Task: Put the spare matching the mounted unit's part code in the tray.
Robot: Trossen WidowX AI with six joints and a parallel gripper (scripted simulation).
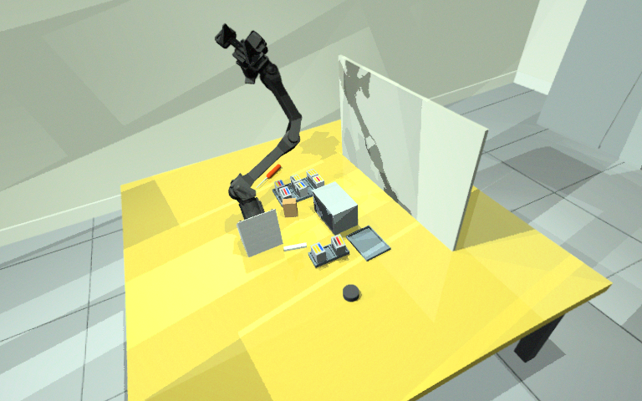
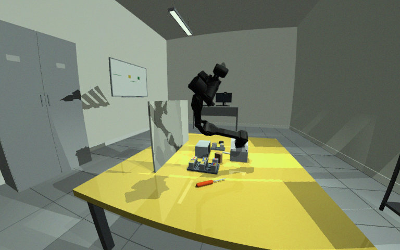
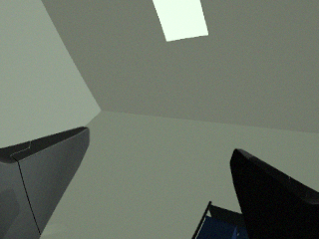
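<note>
My gripper tip is 100 mm short of the grey spare, 50 mm to the left of it and 580 mm above it. From my gripper tip the other things lie so: brown block: 180 mm to the right, 590 mm below; then mounted unit: 130 mm ahead, 290 mm to the right, 570 mm below; then tall white board: 370 mm ahead, 320 mm to the right, 400 mm below.
</note>
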